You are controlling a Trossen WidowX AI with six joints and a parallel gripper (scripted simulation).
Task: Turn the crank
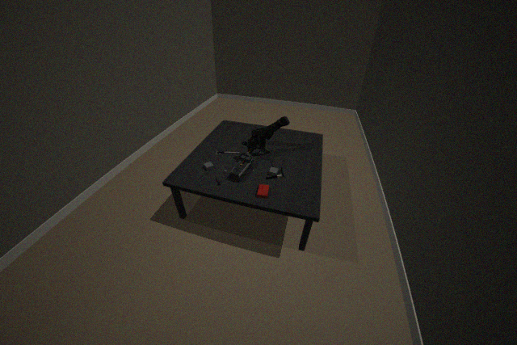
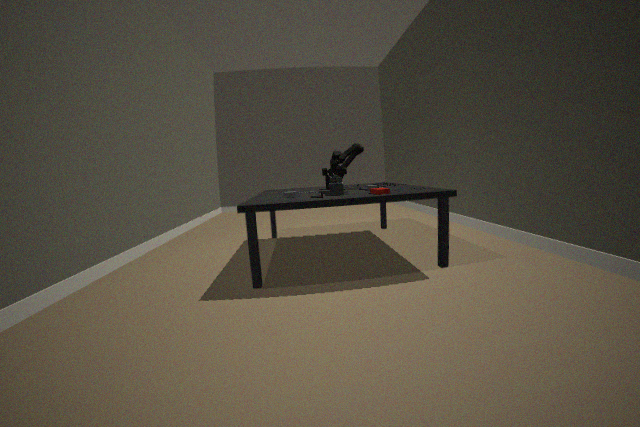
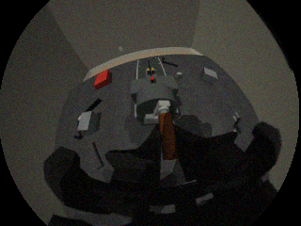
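Now: the red pointer 12 cm ahead of my gripper tip, 3 cm to the right of it and 1 cm below it. From my gripper tip the other things lie so: crank handle 2 cm behind, 2 cm above.
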